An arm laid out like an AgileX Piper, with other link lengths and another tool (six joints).
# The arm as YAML. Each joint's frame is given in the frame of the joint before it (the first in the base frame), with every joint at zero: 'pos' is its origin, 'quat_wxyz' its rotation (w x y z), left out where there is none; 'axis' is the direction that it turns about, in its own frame. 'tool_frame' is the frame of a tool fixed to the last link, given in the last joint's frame.
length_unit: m
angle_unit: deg
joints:
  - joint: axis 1
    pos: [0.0, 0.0, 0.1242]
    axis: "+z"
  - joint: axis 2
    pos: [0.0, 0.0, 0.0]
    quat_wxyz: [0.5, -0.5, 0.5, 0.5]
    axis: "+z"
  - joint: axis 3
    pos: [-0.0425, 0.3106, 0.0]
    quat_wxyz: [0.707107, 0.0, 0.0, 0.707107]
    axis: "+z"
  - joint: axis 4
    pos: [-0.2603, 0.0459, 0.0]
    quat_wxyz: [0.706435, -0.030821, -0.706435, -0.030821]
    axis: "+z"
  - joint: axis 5
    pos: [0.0, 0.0, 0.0]
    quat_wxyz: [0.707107, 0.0, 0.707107, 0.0]
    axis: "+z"
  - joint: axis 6
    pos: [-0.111, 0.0, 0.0]
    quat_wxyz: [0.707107, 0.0, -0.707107, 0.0]
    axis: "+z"
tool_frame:
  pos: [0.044, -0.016, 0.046]
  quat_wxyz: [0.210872, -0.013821, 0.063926, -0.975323]
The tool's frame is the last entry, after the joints.
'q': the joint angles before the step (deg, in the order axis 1, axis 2, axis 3, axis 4, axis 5, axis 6). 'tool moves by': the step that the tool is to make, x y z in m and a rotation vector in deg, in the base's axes. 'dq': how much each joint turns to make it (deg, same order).
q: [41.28 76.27 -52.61 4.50 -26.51 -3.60]
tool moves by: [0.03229 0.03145 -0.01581 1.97 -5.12 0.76]
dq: [-0.04 10.19 -3.49 -3.08 -11.83 1.19]
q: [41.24 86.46 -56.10 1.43 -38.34 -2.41]
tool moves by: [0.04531 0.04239 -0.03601 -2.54 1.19 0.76]
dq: [-0.06 12.70 -9.11 -1.66 -1.02 0.37]
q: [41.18 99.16 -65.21 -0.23 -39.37 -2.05]
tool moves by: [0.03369 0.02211 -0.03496 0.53 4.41 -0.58]
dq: [-0.54 8.77 -5.95 0.88 0.17 2.56]
